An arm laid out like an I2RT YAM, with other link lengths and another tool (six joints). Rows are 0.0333 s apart.
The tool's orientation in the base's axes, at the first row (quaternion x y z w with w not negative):
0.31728 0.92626 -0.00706 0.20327
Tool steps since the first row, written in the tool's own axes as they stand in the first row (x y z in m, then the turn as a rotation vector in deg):
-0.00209 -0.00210 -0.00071 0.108 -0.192 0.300
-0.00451 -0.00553 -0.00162 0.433 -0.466 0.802
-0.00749 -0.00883 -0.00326 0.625 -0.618 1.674
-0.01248 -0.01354 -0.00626 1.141 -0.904 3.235
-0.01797 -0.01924 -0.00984 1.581 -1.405 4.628
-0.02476 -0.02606 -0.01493 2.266 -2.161 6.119
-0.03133 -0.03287 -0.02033 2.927 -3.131 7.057
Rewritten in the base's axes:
-0.00001 -0.00280 0.00120 -0.079 -0.133 -0.339
-0.00064 -0.00682 0.00256 -0.287 -0.233 -0.955
-0.00107 -0.01097 0.00482 -0.190 -0.366 -1.845
-0.00139 -0.01722 0.00893 -0.147 -0.514 -3.507
-0.00216 -0.02448 0.01364 -0.240 -0.855 -5.010
-0.00322 -0.03317 0.02011 -0.622 -1.270 -6.727
-0.00455 -0.04169 0.02678 -1.319 -1.791 -7.951

